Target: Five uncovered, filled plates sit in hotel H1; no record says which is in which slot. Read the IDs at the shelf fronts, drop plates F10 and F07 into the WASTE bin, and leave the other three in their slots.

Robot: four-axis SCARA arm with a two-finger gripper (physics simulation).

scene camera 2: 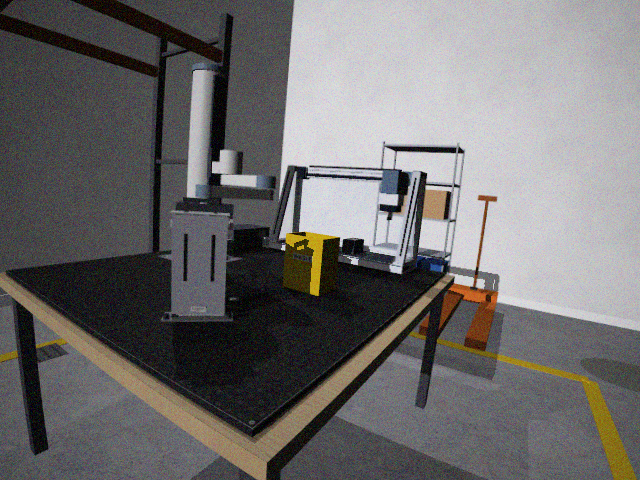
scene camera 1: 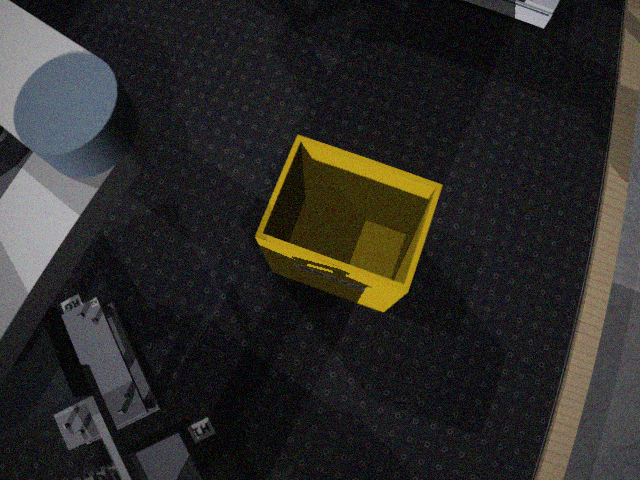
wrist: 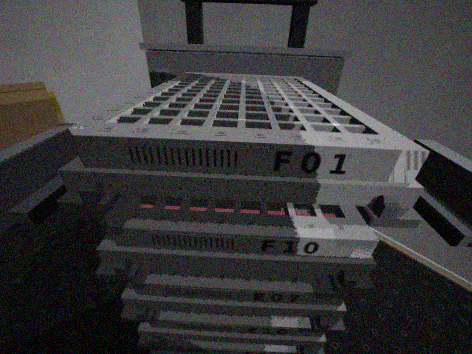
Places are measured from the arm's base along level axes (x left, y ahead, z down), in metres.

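Where they show: gripper, fingertip midpoint: (wrist: 244, 150).
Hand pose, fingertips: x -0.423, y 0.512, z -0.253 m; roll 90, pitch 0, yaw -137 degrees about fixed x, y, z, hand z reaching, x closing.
Each offset is from my fingertips to the centre of the thing. "spot": to the spot under its first point. Level surfaces: height alone.
In the wrist view the top plate F01 {dx -0.005, dy +0.009, dz -0.019 m} (wrist: 225, 159) lies uncovered on the top shelf of hotel H1 {dx -0.033, dy +0.037, dz +0.080 m} (scene camera 2: 199, 289). Plate F10 {dx -0.005, dy +0.009, dz +0.009 m} (wrist: 280, 246), with reddish wells, lies one slot below. A third plate {dx -0.005, dy +0.009, dz +0.037 m} (wrist: 225, 286) and more below it are dark, with IDs too blurred to read surely. My gripper (wrist: 244, 150) is open and empty; its fingers stand wide on either side of the top plate's front. In scene camera 2 the gripper is at the hotel's top, mostly hidden. The yellow WASTE bin {dx +0.397, dy +0.134, dz +0.140 m} (scene camera 1: 369, 167) (scene camera 2: 328, 263) stands open, with no plate visible inside.
The arm (scene camera 1: 64, 103) (scene camera 2: 242, 180) reaches over the table {dz +0.240 m} (scene camera 2: 232, 361). A grey station labelled RG {dx +0.123, dy -0.129, dz +0.205 m} (scene camera 1: 103, 356) stands near the H1 label {spot: dx +0.105, dy +0.033, dz +0.240 m} (scene camera 1: 200, 429). Behind the bin are a gantry machine (scene camera 2: 346, 173) and a small black block {spot: dx +0.939, dy +0.047, dz +0.144 m} (scene camera 2: 353, 245).
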